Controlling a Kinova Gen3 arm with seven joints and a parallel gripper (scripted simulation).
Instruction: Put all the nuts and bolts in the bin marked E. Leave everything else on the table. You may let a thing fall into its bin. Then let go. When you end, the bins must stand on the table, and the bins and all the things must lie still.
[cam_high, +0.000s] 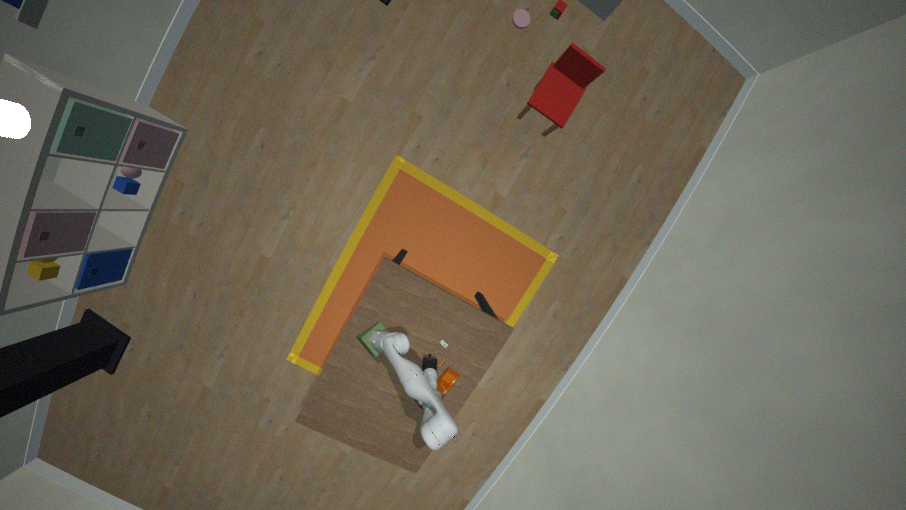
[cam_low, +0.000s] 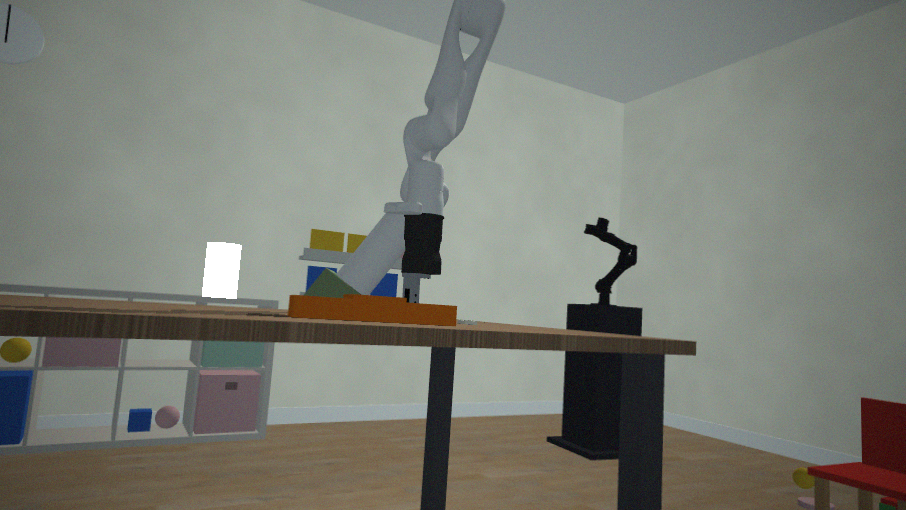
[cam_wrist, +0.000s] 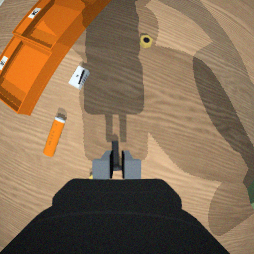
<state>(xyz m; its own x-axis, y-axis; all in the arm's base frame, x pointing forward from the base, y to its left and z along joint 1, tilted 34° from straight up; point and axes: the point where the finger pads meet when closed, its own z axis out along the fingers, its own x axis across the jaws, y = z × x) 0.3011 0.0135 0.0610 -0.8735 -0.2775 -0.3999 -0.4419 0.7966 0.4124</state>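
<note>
My gripper is now 4 cm above the dark bolt and 1 cm to the right of it. Round my hand: white domino: 11 cm to the left, 4 cm below, 2 cm ahead; orange marker: 8 cm ahead, 4 cm below, 1 cm to the left; white sharpener-like piece: 9 cm ahead, 7 cm to the right, 4 cm below.
</note>
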